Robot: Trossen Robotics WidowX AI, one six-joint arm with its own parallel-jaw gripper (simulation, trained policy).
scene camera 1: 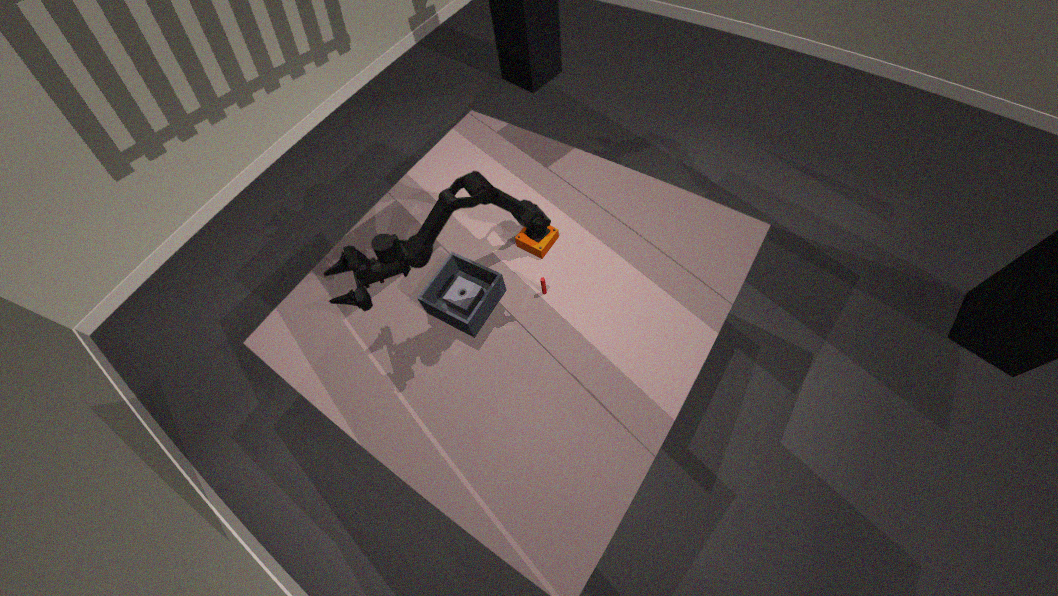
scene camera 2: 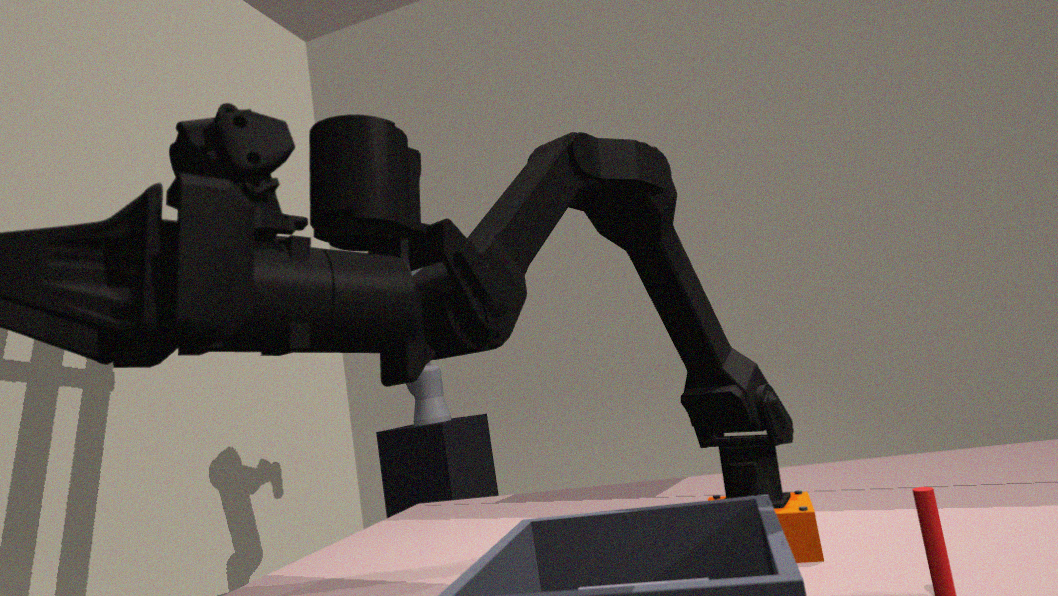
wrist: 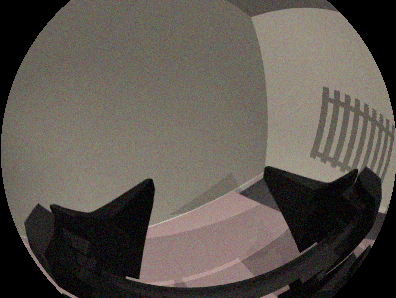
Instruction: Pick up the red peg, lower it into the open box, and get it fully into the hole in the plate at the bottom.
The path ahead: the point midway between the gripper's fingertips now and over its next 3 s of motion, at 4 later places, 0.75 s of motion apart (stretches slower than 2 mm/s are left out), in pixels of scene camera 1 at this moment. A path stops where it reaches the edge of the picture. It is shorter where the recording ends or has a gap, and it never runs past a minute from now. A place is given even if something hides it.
The gripper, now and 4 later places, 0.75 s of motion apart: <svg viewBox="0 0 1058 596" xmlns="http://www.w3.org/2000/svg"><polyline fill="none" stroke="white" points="326,288 414,326 512,291 539,278 540,288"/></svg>
